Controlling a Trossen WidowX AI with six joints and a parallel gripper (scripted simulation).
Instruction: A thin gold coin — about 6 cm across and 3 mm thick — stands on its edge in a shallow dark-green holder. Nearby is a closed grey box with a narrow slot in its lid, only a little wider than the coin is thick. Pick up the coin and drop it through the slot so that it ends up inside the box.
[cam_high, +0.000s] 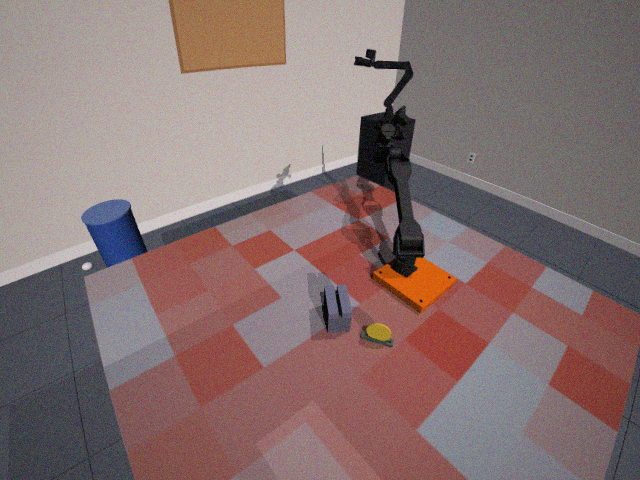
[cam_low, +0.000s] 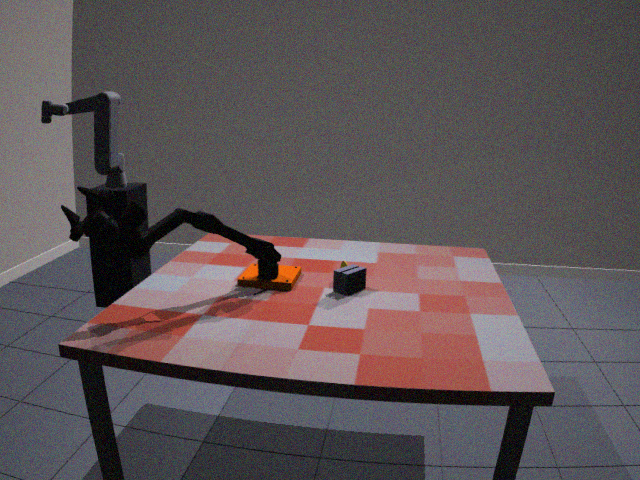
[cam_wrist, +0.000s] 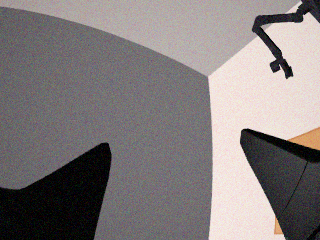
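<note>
The gold coin is 76 cm ahead of my gripper tip, 56 cm to the left of it and 35 cm below it.
</note>
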